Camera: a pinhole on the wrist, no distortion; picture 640 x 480 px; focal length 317.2 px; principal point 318.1 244.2 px. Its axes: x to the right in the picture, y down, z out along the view. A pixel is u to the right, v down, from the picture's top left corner.
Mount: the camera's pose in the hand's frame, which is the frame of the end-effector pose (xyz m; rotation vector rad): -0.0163 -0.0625 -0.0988 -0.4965 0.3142 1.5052
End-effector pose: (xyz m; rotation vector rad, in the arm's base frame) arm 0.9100 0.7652 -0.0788 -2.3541 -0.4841 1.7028
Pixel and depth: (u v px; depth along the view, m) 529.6 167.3 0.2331
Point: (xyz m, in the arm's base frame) 0.9142 0.5983 -0.1748
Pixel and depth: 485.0 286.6 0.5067
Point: 0.7492 0.3236 -0.1784
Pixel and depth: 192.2 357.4 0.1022
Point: 0.8797 0.7844 -0.0064
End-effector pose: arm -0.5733 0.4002 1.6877 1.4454 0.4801 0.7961
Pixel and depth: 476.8 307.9 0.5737
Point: -0.6047 0.0810 2.1431
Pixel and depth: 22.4 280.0 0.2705
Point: -0.4198 0.1699 1.5534
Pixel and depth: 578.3 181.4 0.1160
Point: -0.6195 0.4247 1.7596
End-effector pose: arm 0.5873 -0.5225 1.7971 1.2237 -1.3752 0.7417
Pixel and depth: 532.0 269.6 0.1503
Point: 0.4946 -0.4663 1.7846
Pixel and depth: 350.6 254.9 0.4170
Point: 0.3331 -0.6755 1.7159
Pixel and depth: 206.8 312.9 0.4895
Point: 0.4115 -0.8341 1.5473
